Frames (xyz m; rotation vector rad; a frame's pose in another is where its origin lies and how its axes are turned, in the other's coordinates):
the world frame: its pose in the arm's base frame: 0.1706 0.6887 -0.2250 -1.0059 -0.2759 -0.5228
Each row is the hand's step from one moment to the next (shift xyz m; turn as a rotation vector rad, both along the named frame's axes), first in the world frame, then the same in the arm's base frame.
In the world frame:
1: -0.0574 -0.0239 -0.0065 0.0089 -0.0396 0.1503
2: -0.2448 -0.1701 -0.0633 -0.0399 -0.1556 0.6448
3: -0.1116 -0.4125 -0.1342 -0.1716 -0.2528 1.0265
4: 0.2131 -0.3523 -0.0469 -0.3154 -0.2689 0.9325
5: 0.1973 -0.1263 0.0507 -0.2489 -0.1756 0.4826
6: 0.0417 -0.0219 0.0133 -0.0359 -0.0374 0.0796
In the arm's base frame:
1: -0.0614 0.0008 -0.0119 -0.0111 0.1093 0.1103
2: -0.2989 -0.0563 -0.0193 -0.1061 0.4977 0.4274
3: -0.3175 -0.2590 0.1809 -0.2628 0.8212 0.6352
4: -0.0096 -0.2521 0.3288 -0.3945 0.7753 0.5336
5: 0.0998 -0.0674 0.2073 -0.2960 0.4104 0.2640
6: 0.0237 -0.0100 0.0416 -0.0490 0.0626 0.0520

